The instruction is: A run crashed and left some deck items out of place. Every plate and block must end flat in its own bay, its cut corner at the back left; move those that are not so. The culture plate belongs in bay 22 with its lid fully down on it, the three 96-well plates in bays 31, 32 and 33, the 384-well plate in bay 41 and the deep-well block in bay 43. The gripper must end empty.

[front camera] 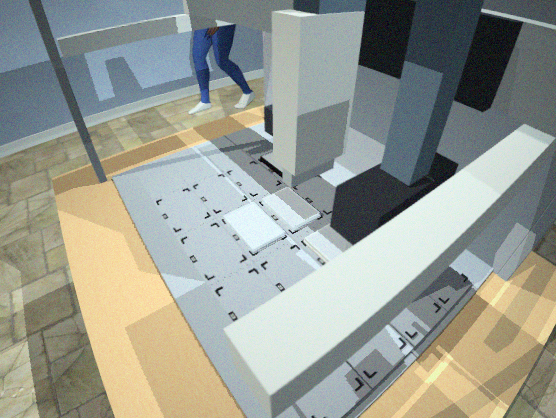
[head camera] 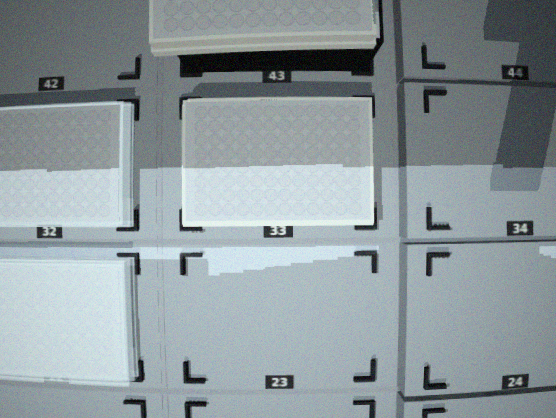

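Pixels of known places: robot's base, origin of the base link: [front camera: 157,202].
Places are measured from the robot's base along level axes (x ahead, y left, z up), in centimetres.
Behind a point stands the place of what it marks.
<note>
A white lidded plate [front camera: 255,225] {y 15.1, x 23.7, z 1.7 cm} [head camera: 60,320] {y 15.2, x 24.5, z 1.7 cm} is in bay 22; I cannot tell whether its lid is fully down. Pale 96-well plates lie in bay 32 [front camera: 290,207] {y 25.3, x 23.4, z 1.4 cm} [head camera: 55,195] {y 23.6, x 24.3, z 1.4 cm} and bay 33 [front camera: 327,245] {y 24.1, x 37.6, z 1.4 cm} [head camera: 278,145] {y 26.6, x 39.3, z 1.4 cm}. At bay 43 in the head view, another pale 96-well plate [head camera: 265,20] {y 32.7, x 38.6, z 5.5 cm} lies raised on a black block [head camera: 278,62] {y 32.3, x 39.3, z 1.2 cm}, shifted left and slightly turned. Near bay 41 a black item [front camera: 270,165] {y 32.3, x 5.4, z 1.0 cm} shows partly behind the pipetting stage. My gripper's dark body [front camera: 362,205] {y 10.0, x 52.9, z 30.9 cm} is over the right back; its jaws are hidden. Cut corners are not clear.
The white pipetting stage [front camera: 315,90] stands over the back left of the deck. A thick pale beam [front camera: 380,270] {y -1.8, x 62.4, z 40.0 cm} crosses the front view and hides much of the right side. Bays 23 and 24 hold no plate. A person's legs [front camera: 202,60] show behind the bench.
</note>
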